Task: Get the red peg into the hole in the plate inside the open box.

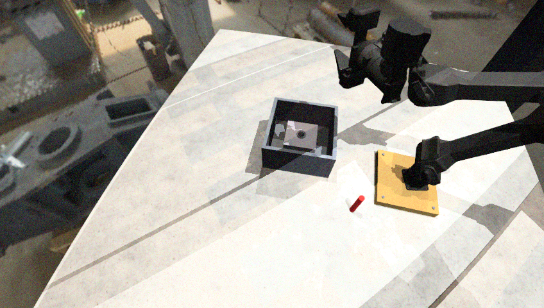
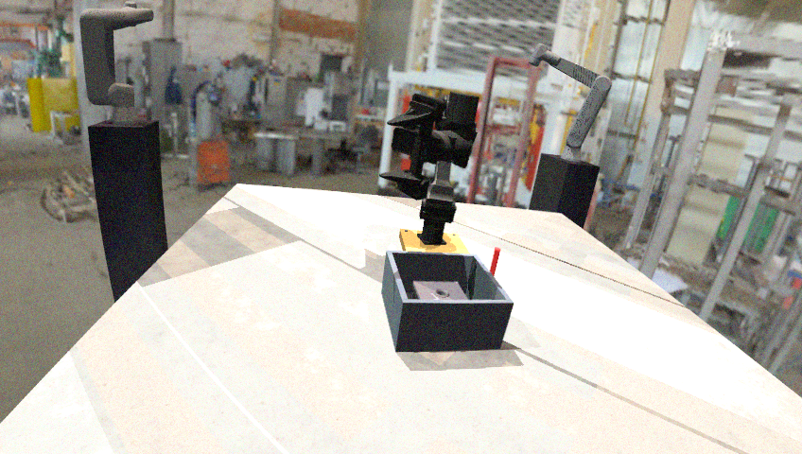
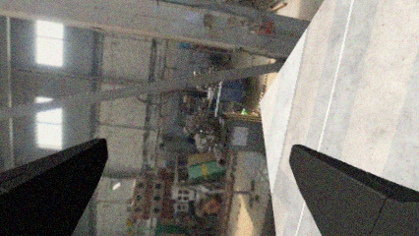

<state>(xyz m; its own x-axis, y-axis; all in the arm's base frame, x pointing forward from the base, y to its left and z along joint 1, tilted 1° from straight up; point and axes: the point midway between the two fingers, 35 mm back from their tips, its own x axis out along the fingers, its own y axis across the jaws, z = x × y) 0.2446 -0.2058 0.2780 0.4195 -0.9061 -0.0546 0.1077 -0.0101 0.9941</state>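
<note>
Right now my gripper tip is 32 cm to the right of the red peg, 26 cm above it and 7 cm past it. Also, from my gripper tip: plate (26 cm below, 12 cm to the left, 6 cm ahead); dark grey box (27 cm below, 12 cm to the left, 6 cm ahead).
</note>
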